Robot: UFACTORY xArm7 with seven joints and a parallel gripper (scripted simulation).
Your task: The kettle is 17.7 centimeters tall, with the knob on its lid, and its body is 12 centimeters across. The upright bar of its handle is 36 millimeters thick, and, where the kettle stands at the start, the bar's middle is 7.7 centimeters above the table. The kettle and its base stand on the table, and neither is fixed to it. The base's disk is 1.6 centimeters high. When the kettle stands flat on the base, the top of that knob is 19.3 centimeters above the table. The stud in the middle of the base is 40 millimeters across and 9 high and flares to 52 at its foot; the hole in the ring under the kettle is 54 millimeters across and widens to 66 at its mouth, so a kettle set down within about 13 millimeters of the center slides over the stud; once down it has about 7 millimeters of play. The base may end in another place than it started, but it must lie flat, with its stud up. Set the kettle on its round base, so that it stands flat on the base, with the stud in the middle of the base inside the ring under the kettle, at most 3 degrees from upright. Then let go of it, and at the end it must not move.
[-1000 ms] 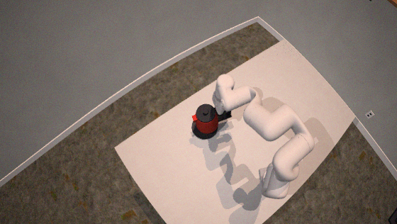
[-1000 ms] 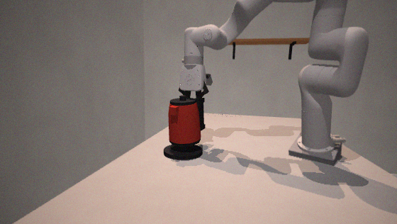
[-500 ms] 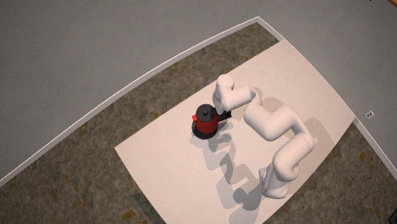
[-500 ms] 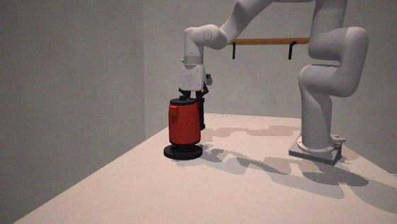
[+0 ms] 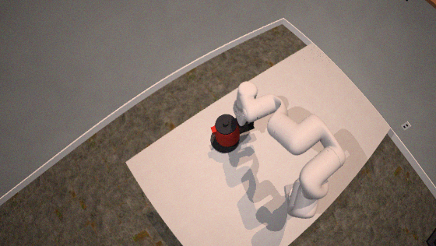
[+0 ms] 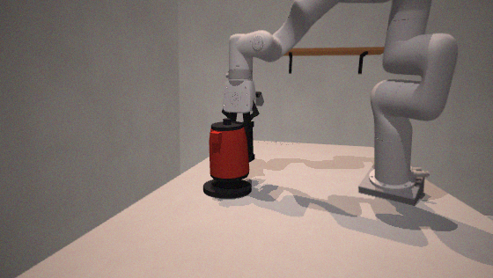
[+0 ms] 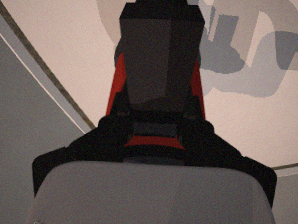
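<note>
My gripper is now 10 mm short of the red kettle, 30 mm to the right of it and 50 mm above it. Also, from my hand: round black base 10 mm ahead, 70 mm to the left, 180 mm below.
</note>
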